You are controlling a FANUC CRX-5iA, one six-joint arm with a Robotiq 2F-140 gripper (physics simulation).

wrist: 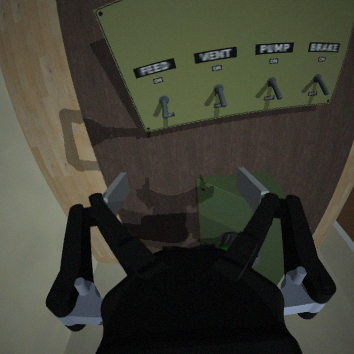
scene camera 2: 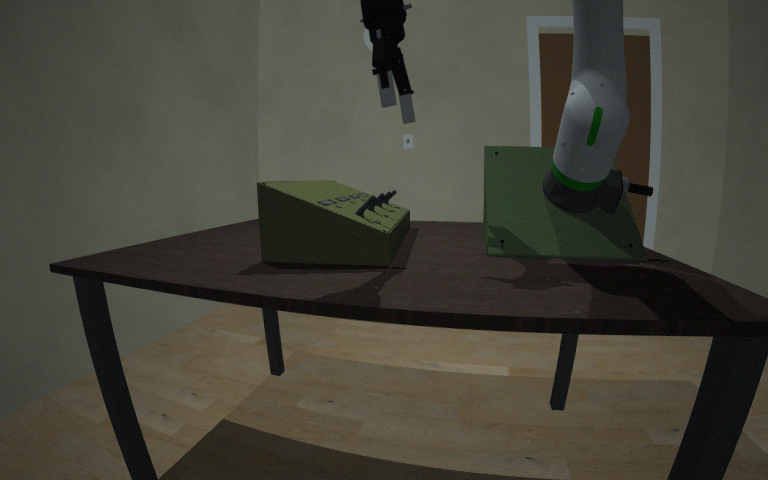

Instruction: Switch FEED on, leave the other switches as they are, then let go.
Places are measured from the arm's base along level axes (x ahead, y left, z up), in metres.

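Pixels of known places: gripper, between the fingertips: point(wrist: 182, 179) point(scene camera 2: 400, 114); arm's base, origin of its link: point(scene camera 2: 572, 189).
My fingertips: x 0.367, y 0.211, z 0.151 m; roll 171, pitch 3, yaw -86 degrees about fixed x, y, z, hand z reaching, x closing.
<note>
Ahead of a thing's pixels: the offset from my fingertips to its top centre. Level surfaces: height alone.
A yellow-green sloped console point(scene camera 2: 328, 240) point(wrist: 150, 35) stands on the table. In the wrist view its panel carries the FEED lever @(dx +0.058, dy +0.042, dz -0.165 m) point(wrist: 165, 107) at the left, then the VENT lever @(dx +0.086, dy -0.075, dz -0.165 m) point(wrist: 220, 96), the PUMP lever @(dx +0.115, dy -0.191, dz -0.165 m) point(wrist: 275, 88) and the BRAKE lever @(dx +0.143, dy -0.308, dz -0.165 m) point(wrist: 321, 84). Each lever slants toward the panel's lower edge, away from the ON label above it. The console's side view shows the levers leaning the same way. My gripper point(scene camera 2: 398, 106) point(wrist: 182, 179) is open and empty, high above the console's lever side and touching nothing. The FEED label @(dx +0.139, dy +0.062, dz -0.175 m) point(wrist: 155, 68) is readable.
A green slanted block point(scene camera 2: 515, 198) point(wrist: 220, 212) stands on the dark wooden table @(dz -0.292 m) point(scene camera 2: 441, 294) point(wrist: 175, 155), to the right of the console in the scene view. The arm's grey-white base section point(scene camera 2: 597, 96) rises from it. Shadows fall on the table.
</note>
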